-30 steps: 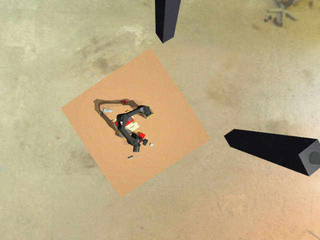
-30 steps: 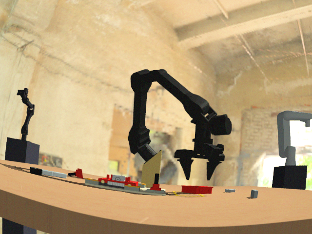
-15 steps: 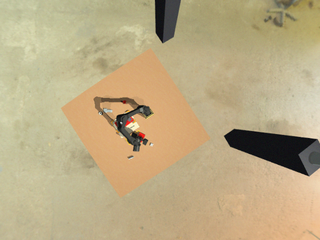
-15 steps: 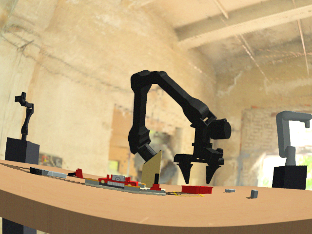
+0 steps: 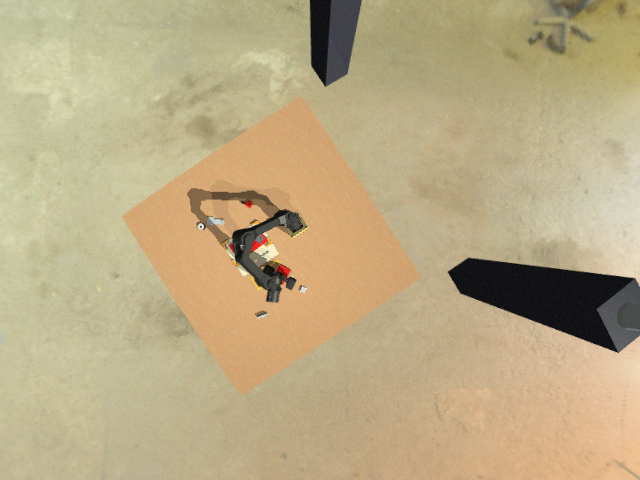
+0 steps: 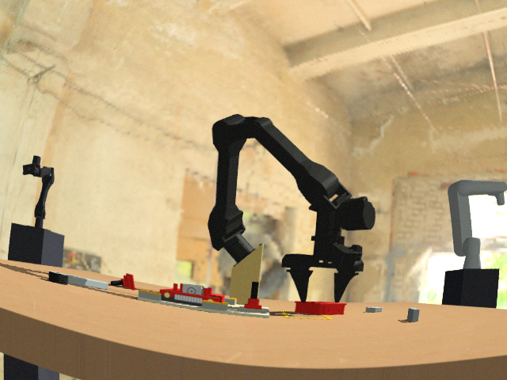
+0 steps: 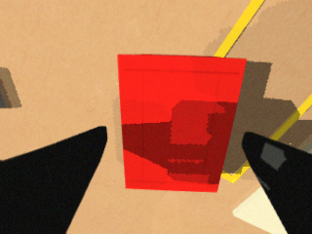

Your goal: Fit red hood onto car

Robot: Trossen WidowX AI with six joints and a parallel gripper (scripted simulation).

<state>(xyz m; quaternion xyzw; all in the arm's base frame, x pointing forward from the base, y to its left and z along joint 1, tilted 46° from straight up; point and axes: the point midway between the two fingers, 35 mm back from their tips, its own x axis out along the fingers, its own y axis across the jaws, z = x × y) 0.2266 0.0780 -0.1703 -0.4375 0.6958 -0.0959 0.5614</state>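
The red hood lies 1 cm below my gripper tip. Round my gripper tip: grey engine block: 10 cm ahead, 25 cm to the right; cream jig: 8 cm ahead, 24 cm to the right, 1 cm below.
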